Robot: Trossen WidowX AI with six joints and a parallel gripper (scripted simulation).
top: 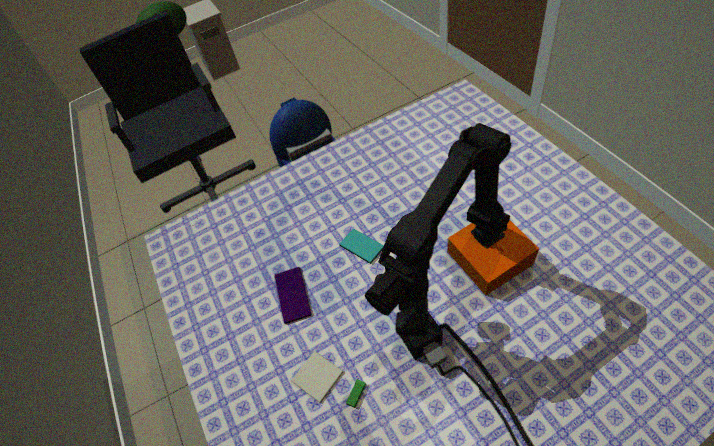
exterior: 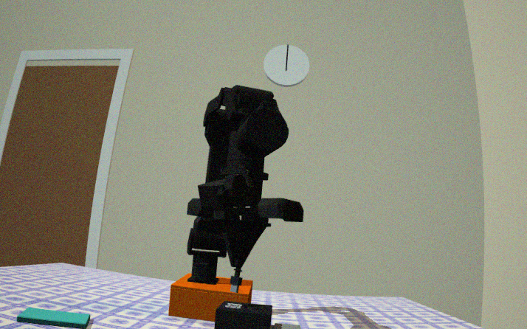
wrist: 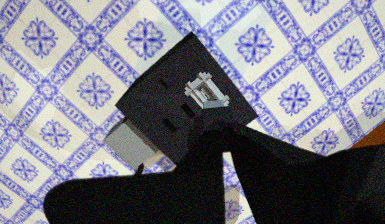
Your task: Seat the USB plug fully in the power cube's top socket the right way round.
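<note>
Right now my gripper tip is 20 mm above the USB plug. Round my gripper tip: USB socket 70 mm below; green block 200 mm ahead, 50 mm to the left, 130 mm below; beige block 260 mm ahead, 40 mm to the right, 130 mm below.
</note>
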